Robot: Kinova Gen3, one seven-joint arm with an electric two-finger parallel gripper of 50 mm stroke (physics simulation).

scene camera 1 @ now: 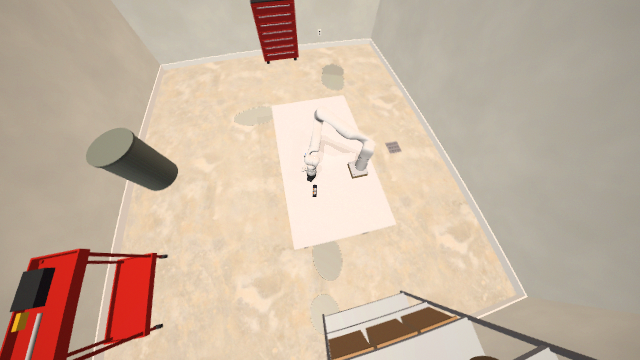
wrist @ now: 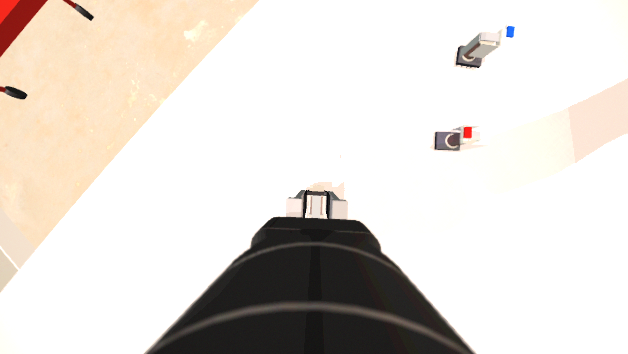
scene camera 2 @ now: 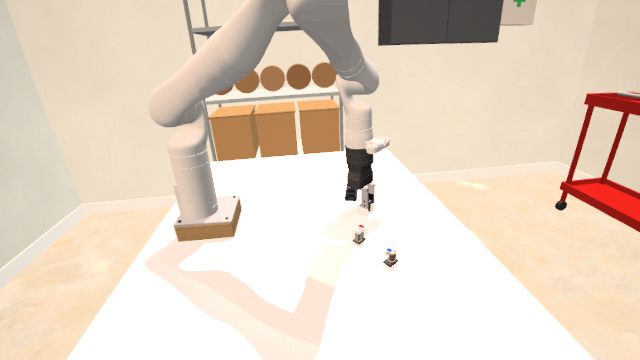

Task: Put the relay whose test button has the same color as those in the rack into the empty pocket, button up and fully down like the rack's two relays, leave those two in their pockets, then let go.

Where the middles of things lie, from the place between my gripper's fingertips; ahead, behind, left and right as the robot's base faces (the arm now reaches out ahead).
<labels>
I see the red-button relay (wrist: 463,135) 160 mm to the right of my hand, 50 mm behind it and 10 mm above it. From my hand the other things lie so: blue-button relay (wrist: 493,37) 240 mm to the right, 10 mm above.
</labels>
